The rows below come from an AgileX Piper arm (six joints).
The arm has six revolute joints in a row. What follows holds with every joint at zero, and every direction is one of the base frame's. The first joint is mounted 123.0 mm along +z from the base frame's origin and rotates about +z. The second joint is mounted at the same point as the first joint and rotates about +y. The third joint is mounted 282.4 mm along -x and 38.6 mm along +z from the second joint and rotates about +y. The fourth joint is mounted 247.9 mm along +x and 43.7 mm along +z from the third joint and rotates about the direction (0.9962, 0, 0.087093). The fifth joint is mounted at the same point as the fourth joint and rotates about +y. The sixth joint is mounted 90.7 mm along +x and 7.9 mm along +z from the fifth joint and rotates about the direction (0.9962, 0, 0.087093). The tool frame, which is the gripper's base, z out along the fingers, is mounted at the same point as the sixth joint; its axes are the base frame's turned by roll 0.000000, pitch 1.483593 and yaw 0.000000 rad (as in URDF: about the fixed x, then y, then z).
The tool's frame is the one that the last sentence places.
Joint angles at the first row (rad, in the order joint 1, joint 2, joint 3, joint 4, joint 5, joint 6):
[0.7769 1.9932 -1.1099 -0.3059 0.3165 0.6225]
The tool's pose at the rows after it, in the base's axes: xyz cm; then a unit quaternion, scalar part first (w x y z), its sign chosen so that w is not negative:
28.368 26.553 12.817 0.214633 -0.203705 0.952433 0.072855
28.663 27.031 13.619 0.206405 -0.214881 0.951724 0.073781
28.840 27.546 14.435 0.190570 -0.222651 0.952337 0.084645
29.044 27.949 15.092 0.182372 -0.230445 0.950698 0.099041
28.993 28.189 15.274 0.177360 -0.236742 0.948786 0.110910
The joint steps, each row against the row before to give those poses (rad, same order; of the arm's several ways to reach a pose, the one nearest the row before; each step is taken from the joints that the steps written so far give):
[0.0000 0.0000 -0.0461 0.0264 0.0720 -0.0312]
[0.0000 0.0000 -0.0427 0.0666 0.0504 -0.0851]
[-0.0027 0.0000 -0.0432 0.1037 0.0532 -0.1059]
[-0.0049 0.0000 -0.0312 0.0814 0.0281 -0.0854]
[-0.0012 0.0000 -0.0079 0.0566 0.0045 -0.0577]

